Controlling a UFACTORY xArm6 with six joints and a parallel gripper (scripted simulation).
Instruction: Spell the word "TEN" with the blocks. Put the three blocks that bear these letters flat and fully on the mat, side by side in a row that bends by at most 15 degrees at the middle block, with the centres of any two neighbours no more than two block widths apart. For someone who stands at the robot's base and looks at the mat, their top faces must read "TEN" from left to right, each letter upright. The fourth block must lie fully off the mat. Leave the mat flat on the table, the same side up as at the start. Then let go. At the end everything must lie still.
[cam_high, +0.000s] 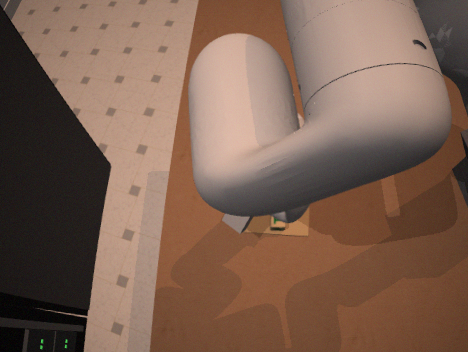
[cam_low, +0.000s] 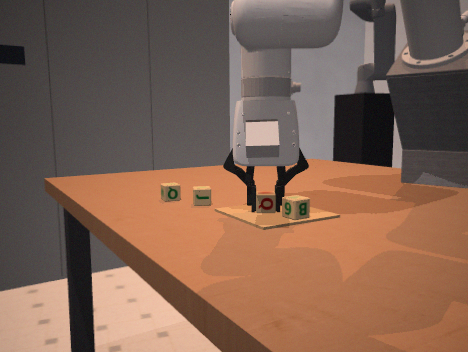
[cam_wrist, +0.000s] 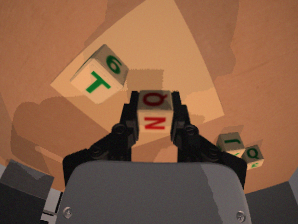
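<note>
Right now my hand is 20 mm above the tan mat, 10 mm to the right of it and 10 mm past it. From my hand the other things lie so: X block (120 mm to the right, 60 mm ahead, 10 mm below); then E block (190 mm to the right, 90 mm ahead, 10 mm below); then T block (60 mm to the left, 20 mm behind, 10 mm below).
</note>
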